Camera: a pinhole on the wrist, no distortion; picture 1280 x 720 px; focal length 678.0 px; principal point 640.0 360.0 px. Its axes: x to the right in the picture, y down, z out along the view. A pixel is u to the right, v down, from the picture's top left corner.
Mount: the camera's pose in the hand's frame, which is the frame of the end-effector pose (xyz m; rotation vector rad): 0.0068 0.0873 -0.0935 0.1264 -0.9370 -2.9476
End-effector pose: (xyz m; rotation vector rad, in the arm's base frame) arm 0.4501 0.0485 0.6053 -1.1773 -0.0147 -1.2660
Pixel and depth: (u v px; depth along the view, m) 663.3 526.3 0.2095
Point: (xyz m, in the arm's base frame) 0.6240 0.1080 0.5337
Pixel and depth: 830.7 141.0 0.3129
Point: 0.7136 0.1402 0.3565
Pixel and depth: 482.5 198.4 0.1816
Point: 0.6478 0.0116 0.4855
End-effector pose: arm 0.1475 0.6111 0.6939 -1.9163 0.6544 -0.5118
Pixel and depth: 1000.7 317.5 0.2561
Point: 0.0383 0.6924 0.4277
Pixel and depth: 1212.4 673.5 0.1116
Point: 0.0646 0.6515 0.5854
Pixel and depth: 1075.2 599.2 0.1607
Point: 0.0751 0.6808 0.5461
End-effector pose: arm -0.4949 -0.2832 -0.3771 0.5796 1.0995 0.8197
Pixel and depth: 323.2 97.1 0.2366
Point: -0.5118 -0.0300 -0.1757
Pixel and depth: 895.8 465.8 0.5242
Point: -0.2920 -0.3014 0.1174
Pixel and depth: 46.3 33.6 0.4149
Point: -0.4274 0.2791 -0.1077
